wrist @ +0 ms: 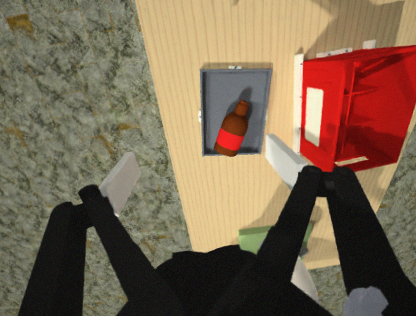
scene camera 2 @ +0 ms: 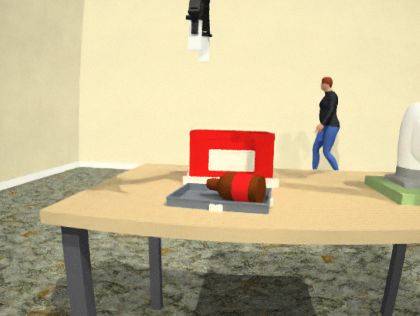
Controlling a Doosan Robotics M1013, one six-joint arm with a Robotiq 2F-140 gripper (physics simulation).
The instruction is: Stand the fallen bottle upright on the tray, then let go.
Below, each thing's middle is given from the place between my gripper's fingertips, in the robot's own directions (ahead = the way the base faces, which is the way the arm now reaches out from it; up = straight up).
Labels:
Right now my hand is 320 mm above the brown bottle (scene camera 2: 239, 187), 90 mm to the left of it and 90 mm past it.

